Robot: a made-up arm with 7 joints.
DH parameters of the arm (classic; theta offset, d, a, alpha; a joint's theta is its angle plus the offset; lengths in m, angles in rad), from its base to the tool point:
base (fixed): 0 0 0 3.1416
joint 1: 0 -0.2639 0 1.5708
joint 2: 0 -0.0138 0 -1.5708
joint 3: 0 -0.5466 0 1.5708
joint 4: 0 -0.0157 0 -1.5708
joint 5: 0 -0.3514 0 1.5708
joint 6: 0 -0.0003 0 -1.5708
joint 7: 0 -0.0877 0 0
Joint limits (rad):
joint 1: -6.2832..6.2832
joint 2: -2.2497..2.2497
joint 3: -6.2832..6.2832
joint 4: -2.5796..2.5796
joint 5: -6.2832..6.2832
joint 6: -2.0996..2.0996
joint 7: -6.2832..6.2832
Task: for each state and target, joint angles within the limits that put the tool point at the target. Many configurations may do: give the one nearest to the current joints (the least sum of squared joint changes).
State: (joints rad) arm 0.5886 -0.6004 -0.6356 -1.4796 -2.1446 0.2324 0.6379
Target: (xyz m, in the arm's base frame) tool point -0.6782 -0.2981 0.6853
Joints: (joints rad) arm 0.0107 -0.6887 -0.8383 -1.0649 -2.1393 0.1213 0.6379
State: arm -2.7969 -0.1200 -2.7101 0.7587 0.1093 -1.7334 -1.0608
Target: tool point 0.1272 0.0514 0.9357
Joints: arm -3.0486 0.3031 -3.2670 1.6285 0.3177 -1.9784 -1.0608
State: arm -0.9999 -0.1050 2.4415 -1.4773 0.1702 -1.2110 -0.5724
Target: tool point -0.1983 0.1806 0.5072
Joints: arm -1.4090 0.0806 2.0996 -2.1972 0.0588 -1.1168 -0.5724
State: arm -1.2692 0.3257 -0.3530 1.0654 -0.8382 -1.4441 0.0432
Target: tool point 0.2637 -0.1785 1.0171
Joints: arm -1.5944 -0.5153 0.5859 1.1269 -0.9946 -1.3939 0.0432
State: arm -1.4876 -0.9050 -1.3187 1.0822 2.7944 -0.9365 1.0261
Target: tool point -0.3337 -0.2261 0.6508
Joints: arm -1.5923 -0.8354 -1.1748 1.7011 2.8541 -1.0889 1.0261
